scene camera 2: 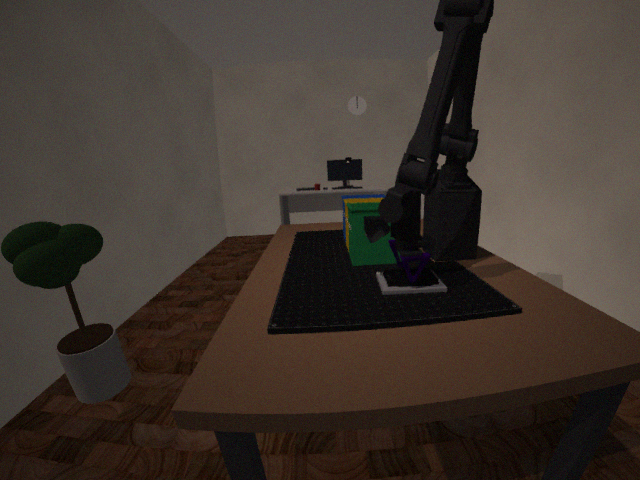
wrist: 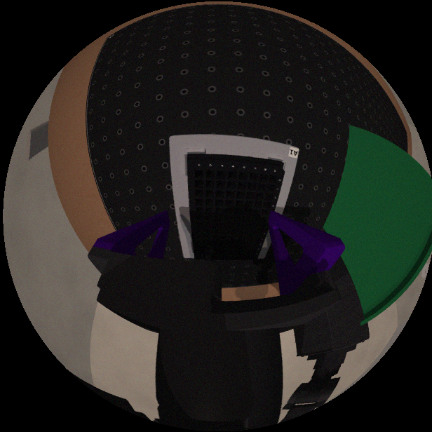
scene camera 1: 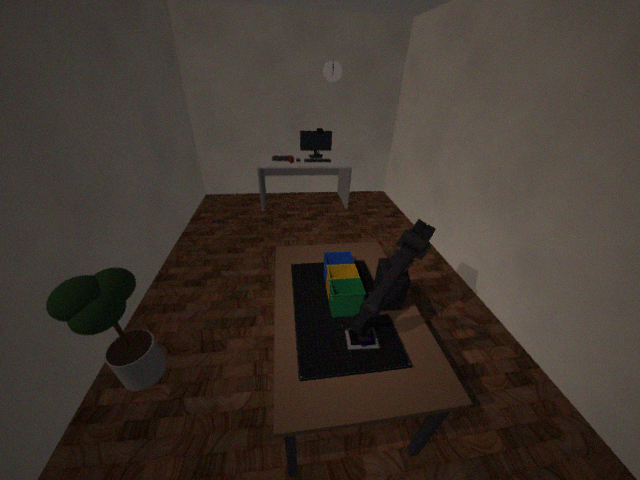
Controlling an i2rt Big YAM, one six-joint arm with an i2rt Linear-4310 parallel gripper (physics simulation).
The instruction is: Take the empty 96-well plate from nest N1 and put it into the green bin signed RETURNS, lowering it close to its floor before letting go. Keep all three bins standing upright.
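Frame: origin at the arm's base, x ahead, y left, z up, level; metres.
Seen in the pictures: gripper, fingertip midpoint: [scene camera 2: 406, 274] [scene camera 1: 360, 337]; arm's base, origin of the base link: [scene camera 2: 451, 180].
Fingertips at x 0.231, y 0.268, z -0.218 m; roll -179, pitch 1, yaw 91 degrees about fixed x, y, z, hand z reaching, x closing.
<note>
Offsets run from my fingertips to a thing's top centre. Level surfaces: height alone.
The dark 96-well plate {dx -0.013, dy -0.013, dz -0.006 m} [scene camera 1: 355, 336] [scene camera 2: 393, 279] [wrist: 235, 190] sits in a light grey nest {dx -0.013, dy -0.013, dz -0.018 m} [scene camera 1: 362, 347] [scene camera 2: 413, 290] [wrist: 179, 185] on the black mat. The nest has an A1 label at one corner in the wrist view. My gripper [scene camera 1: 364, 339] [scene camera 2: 408, 269] [wrist: 218, 216] is open and empty. Its purple fingers are low over the plate, one towards each long side; whether they touch it is hidden. The green bin {dx +0.040, dy -0.229, dz +0.147 m} [scene camera 1: 345, 304] [scene camera 2: 369, 253] [wrist: 380, 210] stands upright beside the nest. I cannot read its sign.
A yellow bin {dx +0.043, dy -0.359, dz +0.147 m} [scene camera 1: 342, 270] and a blue bin {dx +0.045, dy -0.490, dz +0.147 m} [scene camera 1: 338, 256] stand upright in a row behind the green one. The black perforated mat {dz -0.032 m} [scene camera 1: 320, 351] [scene camera 2: 320, 294] [wrist: 225, 75] lies on the wooden table {dz -0.045 m} [scene camera 1: 356, 403] [scene camera 2: 361, 366]. The arm's base is right of the bins.
</note>
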